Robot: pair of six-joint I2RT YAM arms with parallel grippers.
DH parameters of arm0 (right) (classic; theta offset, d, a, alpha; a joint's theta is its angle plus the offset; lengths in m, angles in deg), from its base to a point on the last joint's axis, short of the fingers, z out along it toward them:
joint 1: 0 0.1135 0.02 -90
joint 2: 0 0 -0.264 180
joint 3: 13.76 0 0.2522 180
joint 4: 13.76 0 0.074 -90
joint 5: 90 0 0 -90
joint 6: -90 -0.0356 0 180
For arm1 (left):
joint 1: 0 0.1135 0.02 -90
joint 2: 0 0 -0.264 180
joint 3: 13.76 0 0.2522 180
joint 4: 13.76 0 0.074 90
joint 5: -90 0 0 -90
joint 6: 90 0.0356 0 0
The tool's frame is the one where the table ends.
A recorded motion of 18 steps. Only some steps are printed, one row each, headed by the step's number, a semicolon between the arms.
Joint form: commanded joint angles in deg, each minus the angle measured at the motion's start. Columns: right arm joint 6, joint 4, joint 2, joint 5, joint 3, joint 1; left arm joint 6, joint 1, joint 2, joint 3, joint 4, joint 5.
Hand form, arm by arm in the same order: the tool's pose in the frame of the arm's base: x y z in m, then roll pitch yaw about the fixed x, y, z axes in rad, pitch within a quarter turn. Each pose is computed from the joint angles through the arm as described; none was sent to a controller.
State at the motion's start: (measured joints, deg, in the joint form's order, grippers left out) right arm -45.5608 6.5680 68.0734 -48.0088 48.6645 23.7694; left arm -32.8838 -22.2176 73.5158 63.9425 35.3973 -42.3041
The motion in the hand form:
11: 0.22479 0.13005 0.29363 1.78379 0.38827 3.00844; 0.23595 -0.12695 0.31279 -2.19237 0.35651 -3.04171
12: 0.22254 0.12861 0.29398 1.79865 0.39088 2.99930; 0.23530 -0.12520 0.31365 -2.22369 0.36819 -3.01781
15: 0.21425 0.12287 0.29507 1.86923 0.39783 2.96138; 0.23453 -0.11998 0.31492 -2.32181 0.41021 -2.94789
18: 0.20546 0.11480 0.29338 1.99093 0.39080 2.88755; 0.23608 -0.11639 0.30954 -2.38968 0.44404 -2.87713
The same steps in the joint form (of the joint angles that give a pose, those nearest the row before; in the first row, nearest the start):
11: -6.73 -9.02 -0.95 -4.37 -2.69 0.05; -2.52 -1.42 -0.87 -1.04 -1.68 4.80
12: -6.03 -7.46 -1.67 -3.33 -2.69 0.05; -2.62 -1.43 -1.23 -0.88 -0.96 7.48
15: -3.35 -0.82 -4.25 1.36 -2.35 0.05; -2.83 -1.42 -2.00 -0.49 0.89 15.84
18: -1.42 7.83 -6.90 9.74 -1.80 0.05; -4.03 -1.42 -2.33 -1.64 0.16 22.68

